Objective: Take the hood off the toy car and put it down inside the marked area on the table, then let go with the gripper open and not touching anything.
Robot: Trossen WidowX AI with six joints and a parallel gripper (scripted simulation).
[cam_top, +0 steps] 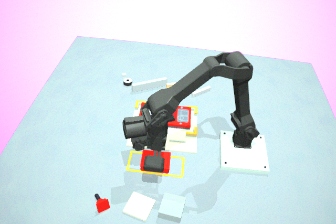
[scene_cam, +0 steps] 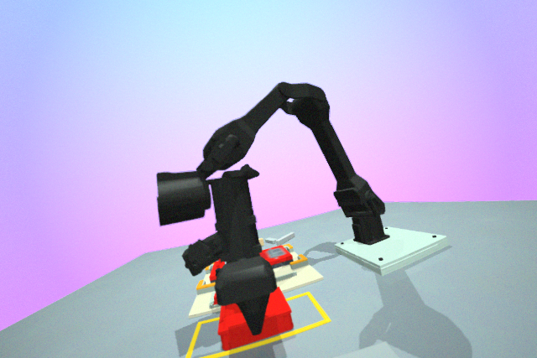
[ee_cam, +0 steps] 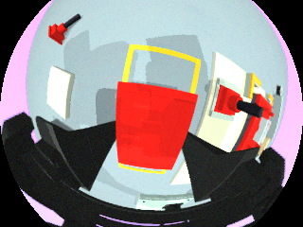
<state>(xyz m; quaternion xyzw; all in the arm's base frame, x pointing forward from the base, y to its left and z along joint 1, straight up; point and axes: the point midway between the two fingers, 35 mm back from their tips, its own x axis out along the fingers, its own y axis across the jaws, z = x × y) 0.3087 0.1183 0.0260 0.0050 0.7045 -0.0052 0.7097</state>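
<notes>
Now: gripper tip 10 mm below the hood.
</notes>
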